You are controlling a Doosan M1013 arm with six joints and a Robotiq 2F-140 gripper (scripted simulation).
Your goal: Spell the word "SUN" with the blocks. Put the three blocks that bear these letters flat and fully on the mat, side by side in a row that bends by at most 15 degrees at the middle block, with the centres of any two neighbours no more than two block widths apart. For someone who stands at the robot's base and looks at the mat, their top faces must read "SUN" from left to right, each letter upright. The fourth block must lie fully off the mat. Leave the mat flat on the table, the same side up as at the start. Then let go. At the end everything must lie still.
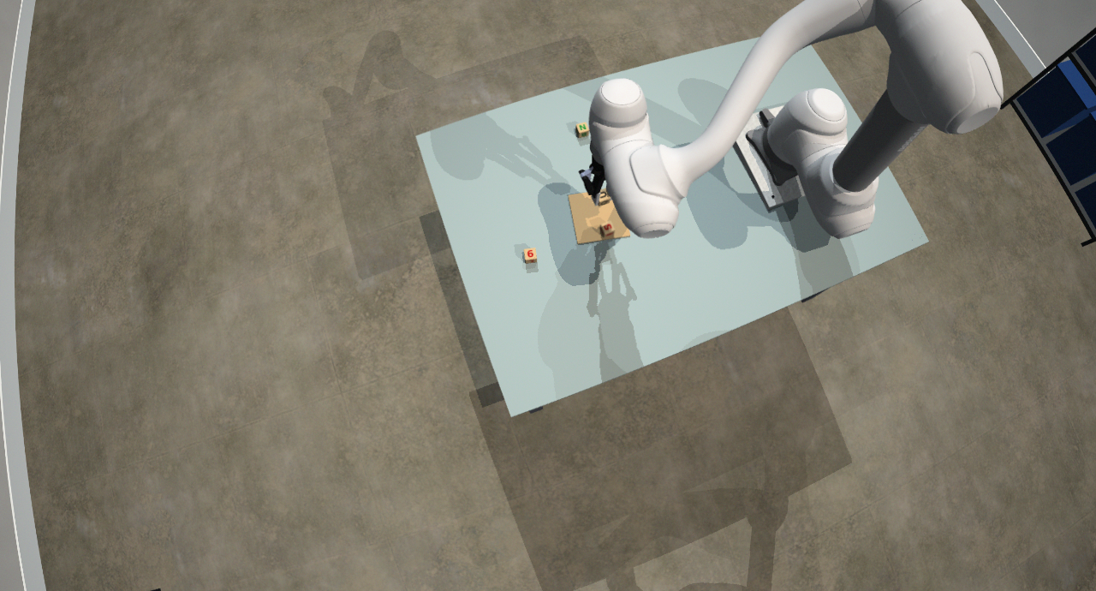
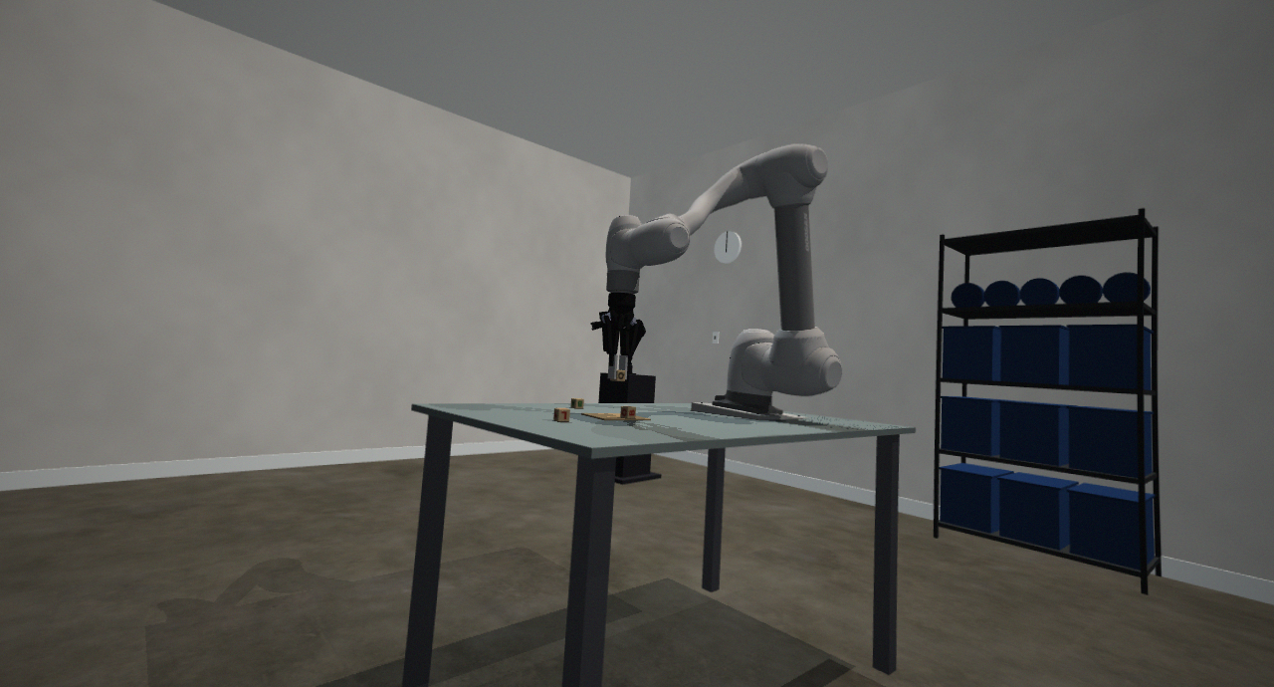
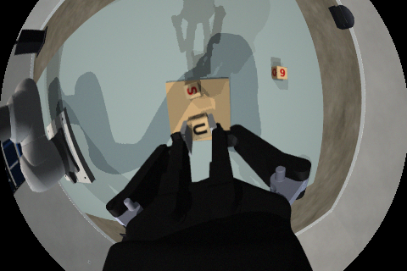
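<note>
Now: hand 130 mm above the mat. Round my hand: S block 120 mm below, 50 mm to the left; N block 240 mm to the right, 120 mm below, 80 mm behind; 6 block 210 mm ahead, 120 mm below, 30 mm to the left.
</note>
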